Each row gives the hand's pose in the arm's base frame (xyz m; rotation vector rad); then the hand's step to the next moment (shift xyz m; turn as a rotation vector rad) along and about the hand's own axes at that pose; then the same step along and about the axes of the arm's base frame.
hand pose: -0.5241 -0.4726 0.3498 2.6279 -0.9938 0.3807
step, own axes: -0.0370 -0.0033 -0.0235 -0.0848 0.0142 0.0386
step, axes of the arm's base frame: -0.0278 0.0331 0.0081 -0.0657 0.0259 -0.0624
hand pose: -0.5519 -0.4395 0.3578 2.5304 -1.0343 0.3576
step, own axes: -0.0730 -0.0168 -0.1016 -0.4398 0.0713 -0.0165
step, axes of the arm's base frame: -0.0479 0.1004 0.0596 -0.3585 0.2309 -0.1302
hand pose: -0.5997 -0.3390 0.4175 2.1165 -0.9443 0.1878
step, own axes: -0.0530 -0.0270 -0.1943 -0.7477 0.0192 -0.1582
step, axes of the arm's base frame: 0.0141 0.1805 0.0923 -0.5176 0.5275 -0.1956
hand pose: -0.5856 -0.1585 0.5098 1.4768 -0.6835 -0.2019
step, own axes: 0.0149 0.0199 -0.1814 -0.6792 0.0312 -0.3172
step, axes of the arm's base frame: 0.1033 0.1475 0.0330 -0.3812 0.6272 -0.1555
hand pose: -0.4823 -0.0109 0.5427 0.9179 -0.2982 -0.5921
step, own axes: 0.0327 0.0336 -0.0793 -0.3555 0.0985 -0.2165
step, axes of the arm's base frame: 0.0763 0.0480 -0.0190 -0.1464 0.3995 -0.0439
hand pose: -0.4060 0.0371 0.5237 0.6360 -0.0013 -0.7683
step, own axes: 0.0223 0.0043 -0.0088 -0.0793 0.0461 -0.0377
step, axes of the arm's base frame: 0.0210 -0.0074 -0.0098 -0.0194 0.0965 0.0118
